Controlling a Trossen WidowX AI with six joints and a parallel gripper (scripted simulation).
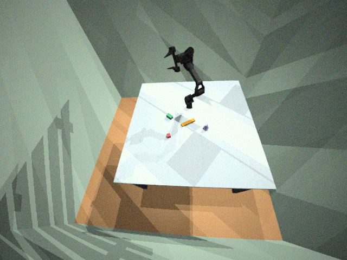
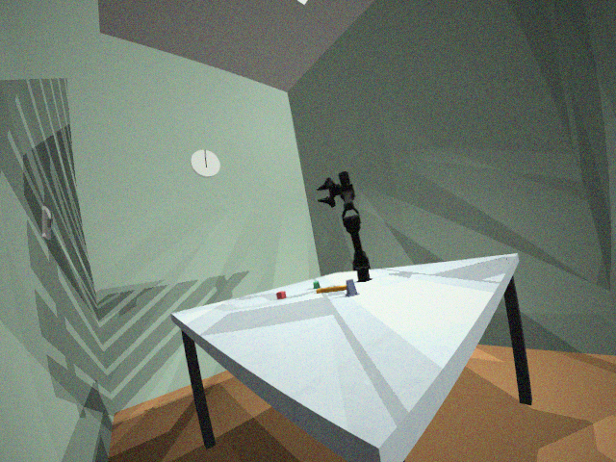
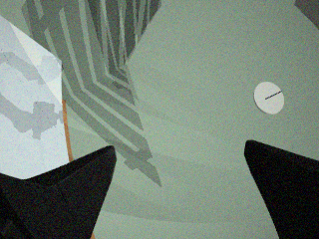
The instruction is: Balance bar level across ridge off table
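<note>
Right now the orange bar is 19 cm ahead of my gripper tip, 18 cm to the left of it and 53 cm below it. Round my gripper tip: green block: 12 cm ahead, 2 cm to the right, 52 cm below; then red block: 36 cm ahead, 1 cm to the right, 52 cm below.
</note>
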